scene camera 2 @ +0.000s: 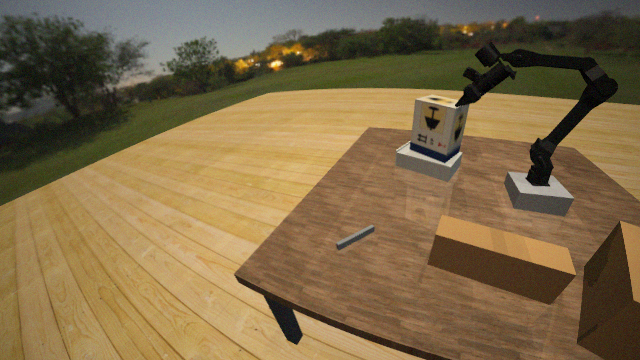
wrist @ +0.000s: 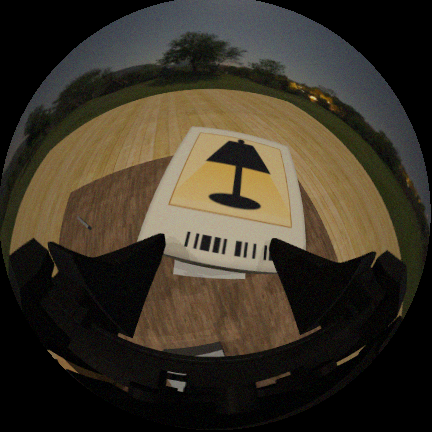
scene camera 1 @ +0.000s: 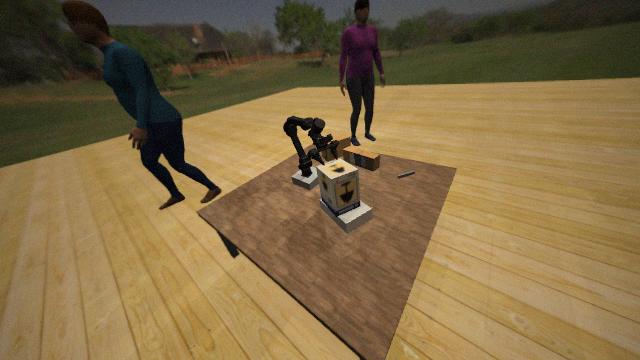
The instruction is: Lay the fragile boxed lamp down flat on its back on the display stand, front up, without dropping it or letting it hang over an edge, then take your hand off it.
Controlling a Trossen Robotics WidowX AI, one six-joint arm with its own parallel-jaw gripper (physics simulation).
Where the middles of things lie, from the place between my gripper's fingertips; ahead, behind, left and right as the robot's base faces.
Now: the display stand point(scene camera 2: 405, 158) 26 cm below my hand, 9 cm ahead of it and 5 cm to the right of it.
